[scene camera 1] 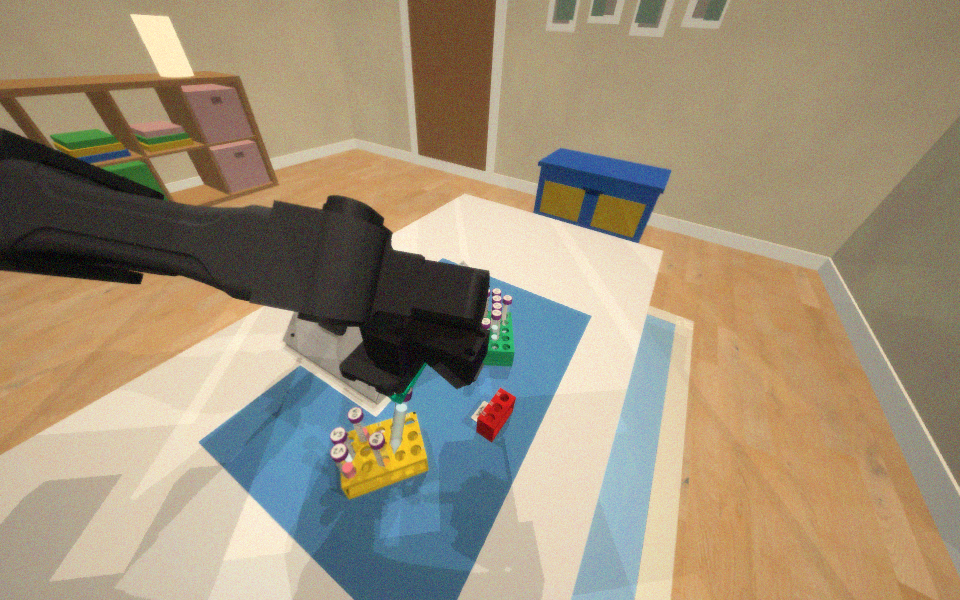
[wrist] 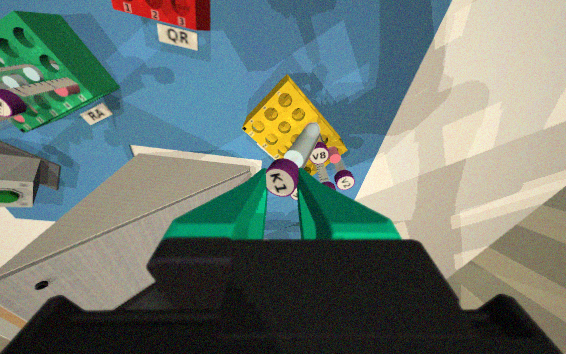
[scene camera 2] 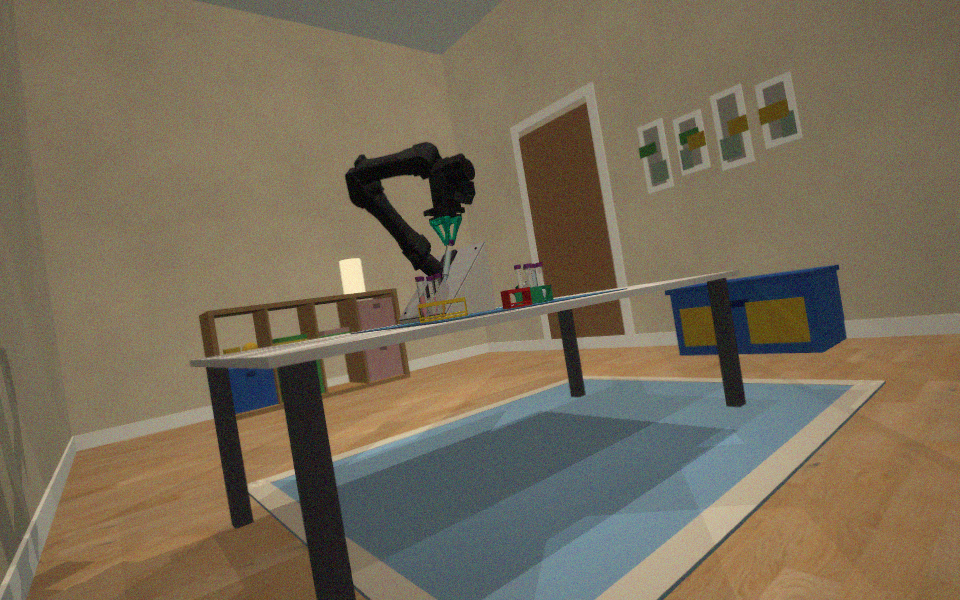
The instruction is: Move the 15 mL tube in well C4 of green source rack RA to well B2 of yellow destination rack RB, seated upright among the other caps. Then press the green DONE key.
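Places are measured from the arm's base along level axes (x ahead, y right, z down), in metres.
Pixels of known places: gripper, fingertip midpoint: (scene camera 1: 402, 394) (wrist: 282, 176) (scene camera 2: 449, 245).
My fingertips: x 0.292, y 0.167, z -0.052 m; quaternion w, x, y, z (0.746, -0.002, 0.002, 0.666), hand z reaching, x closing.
Note:
For each thing: its top centre in the pictures, then the offset to it from my fingertips. "pt": a spot on its surface instead. Level surfaces: height alone.
- purple-capped tube K1, top centre: (wrist: 312, 190) (scene camera 1: 393, 399) (scene camera 2: 444, 239) dx +0.003, dy +0.017, dz -0.016 m
- yellow rack RB, top centre: (wrist: 296, 139) (scene camera 1: 381, 445) (scene camera 2: 441, 300) dx -0.041, dy +0.026, dz +0.147 m
- V2, surface spot: (wrist: 344, 180) pt dx -0.050, dy +0.077, dz +0.072 m
- green rack RA, top centre: (wrist: 19, 81) (scene camera 1: 494, 329) (scene camera 2: 533, 287) dx -0.005, dy -0.305, dz +0.147 m
- green DONE key, surface spot: (wrist: 9, 196) pt dx -0.179, dy -0.410, dz +0.130 m
- small red rack QR, top centre: (scene camera 1: 497, 407) (scene camera 2: 515, 289) dx +0.090, dy -0.133, dz +0.147 m
- blue mat, surface height: dz +0.197 m
My gripper (scene camera 1: 407, 394) (scene camera 2: 448, 241) (wrist: 282, 176) is shut on the purple-capped tube K1 (scene camera 1: 399, 424) (scene camera 2: 446, 261) (wrist: 305, 144), near its cap. The tube hangs slightly tilted, its lower end above the yellow rack RB (scene camera 1: 385, 484) (wrist: 285, 114) in the second scene view. Several purple-capped tubes stand at one end of RB, among them V8 (wrist: 319, 154) and V2 (wrist: 344, 180). The wells under the tube are partly hidden in the wrist view. The green rack RA (scene camera 1: 499, 357) (wrist: 80, 62) holds several tubes. The green DONE key (wrist: 9, 196) shows at the wrist view's left edge.
A small red rack QR (scene camera 1: 488, 428) (wrist: 200, 16) lies between RA and RB, beside its label. A grey slanted panel (scene camera 1: 332, 357) (scene camera 2: 472, 272) (wrist: 125, 200) rises close to the arm and gripper. The blue mat (scene camera 1: 552, 332) lies under the racks.

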